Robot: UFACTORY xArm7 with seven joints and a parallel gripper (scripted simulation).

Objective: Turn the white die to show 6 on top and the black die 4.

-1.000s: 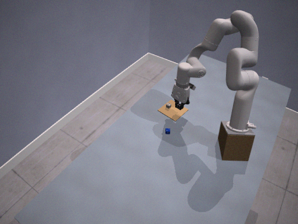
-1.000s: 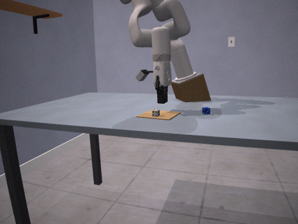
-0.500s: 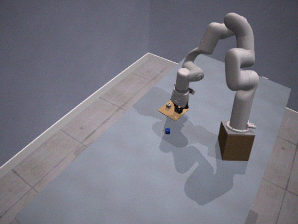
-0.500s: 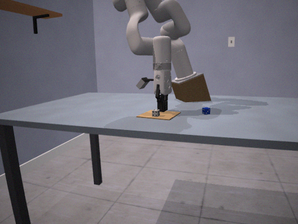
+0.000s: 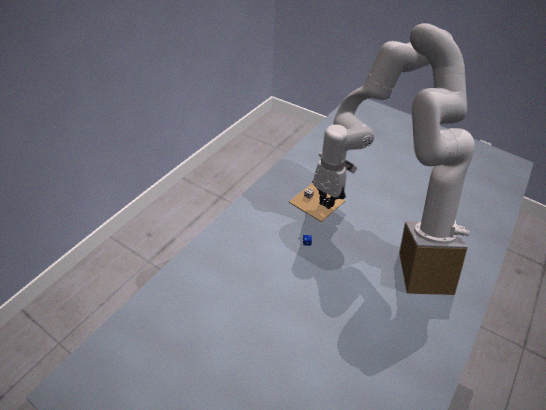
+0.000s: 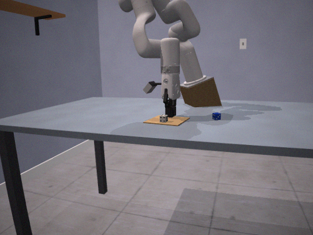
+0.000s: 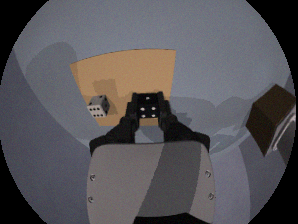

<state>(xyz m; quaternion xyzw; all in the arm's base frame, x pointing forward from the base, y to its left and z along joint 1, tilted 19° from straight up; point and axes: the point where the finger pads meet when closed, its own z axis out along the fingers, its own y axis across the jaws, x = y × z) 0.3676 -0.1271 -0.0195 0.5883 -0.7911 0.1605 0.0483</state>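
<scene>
Now: the black die 1 cm below my hand. Round my hand: blue die 18 cm to the left, 2 cm below, 1 cm ahead; then white die 7 cm ahead, 2 cm to the right, 1 cm below; then mat 4 cm ahead, 3 cm below, 1 cm to the right.
</scene>
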